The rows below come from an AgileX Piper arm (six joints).
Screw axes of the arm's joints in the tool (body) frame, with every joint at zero. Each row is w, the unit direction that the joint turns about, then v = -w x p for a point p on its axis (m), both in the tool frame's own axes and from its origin. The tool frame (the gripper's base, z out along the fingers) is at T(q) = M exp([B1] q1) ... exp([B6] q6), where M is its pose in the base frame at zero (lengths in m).
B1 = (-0.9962, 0, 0.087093, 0, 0.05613, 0)
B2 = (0, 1, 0, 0.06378, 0, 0.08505)
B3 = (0, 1, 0, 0.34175, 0, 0.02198)
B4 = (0, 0, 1, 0, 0, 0)
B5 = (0, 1, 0, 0.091, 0, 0)
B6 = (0, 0, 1, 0, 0, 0)
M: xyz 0.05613 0 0.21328 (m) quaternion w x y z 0.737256 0 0.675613 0
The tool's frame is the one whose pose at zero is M.
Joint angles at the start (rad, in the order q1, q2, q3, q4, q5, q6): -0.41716, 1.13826, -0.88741, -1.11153, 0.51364, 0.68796
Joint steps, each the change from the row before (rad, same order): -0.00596, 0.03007, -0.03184, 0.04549, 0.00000, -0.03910; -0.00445, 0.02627, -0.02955, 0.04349, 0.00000, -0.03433; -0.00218, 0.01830, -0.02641, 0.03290, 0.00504, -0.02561; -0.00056, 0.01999, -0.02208, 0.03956, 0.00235, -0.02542; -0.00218, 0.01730, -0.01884, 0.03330, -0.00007, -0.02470; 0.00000, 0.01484, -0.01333, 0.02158, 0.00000, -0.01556; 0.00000, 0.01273, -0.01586, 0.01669, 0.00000, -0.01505; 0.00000, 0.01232, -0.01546, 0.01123, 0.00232, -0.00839; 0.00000, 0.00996, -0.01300, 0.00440, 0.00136, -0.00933; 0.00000, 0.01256, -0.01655, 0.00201, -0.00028, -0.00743; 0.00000, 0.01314, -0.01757, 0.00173, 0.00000, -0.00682
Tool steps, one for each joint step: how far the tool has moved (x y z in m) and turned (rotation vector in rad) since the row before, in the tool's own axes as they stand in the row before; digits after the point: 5 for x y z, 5 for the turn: -0.00478, 0.00079, 0.00624, -0.01226, 0.01527, 0.00347; -0.00463, 0.00078, 0.00533, -0.01271, 0.01196, 0.00665; -0.00453, -0.00020, 0.00318, -0.00636, 0.00742, 0.00725; -0.00333, 0.00156, 0.00392, -0.01414, 0.01113, 0.01000; -0.00282, 0.00109, 0.00358, -0.01200, 0.00825, 0.00572; -0.00195, 0.00152, 0.00321, -0.00968, 0.00676, 0.00257; -0.00297, 0.00065, 0.00234, -0.00637, 0.00134, 0.00063; -0.00281, 0.00033, 0.00228, -0.00293, 0.00196, 0.00254; -0.00254, 0.00006, 0.00180, -0.00046, -0.00044, -0.00436; -0.00345, 0.00000, 0.00228, 0.00008, -0.00330, -0.00417; -0.00362, -0.00006, 0.00239, 0.00048, -0.00351, -0.00364
